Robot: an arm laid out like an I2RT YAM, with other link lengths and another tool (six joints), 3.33 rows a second.
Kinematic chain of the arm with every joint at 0, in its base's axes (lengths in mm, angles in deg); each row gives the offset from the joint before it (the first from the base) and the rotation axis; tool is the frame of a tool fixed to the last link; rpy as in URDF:
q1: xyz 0 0 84.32 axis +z
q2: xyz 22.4 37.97 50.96 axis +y
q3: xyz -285.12 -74.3 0 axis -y
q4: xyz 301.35 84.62 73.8 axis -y
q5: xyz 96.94 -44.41 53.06 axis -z
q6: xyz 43.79 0 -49.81 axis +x
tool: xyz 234 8 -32 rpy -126.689 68.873 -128.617
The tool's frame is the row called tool.
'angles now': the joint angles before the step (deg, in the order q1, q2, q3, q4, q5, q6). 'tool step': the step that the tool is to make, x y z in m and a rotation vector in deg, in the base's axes. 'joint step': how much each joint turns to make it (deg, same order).
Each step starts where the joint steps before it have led.
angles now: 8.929 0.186 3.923 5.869 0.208 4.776
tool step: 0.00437 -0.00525 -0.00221 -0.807 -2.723 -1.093
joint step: -0.436 0.000 -3.606 6.185 0.416 -1.312
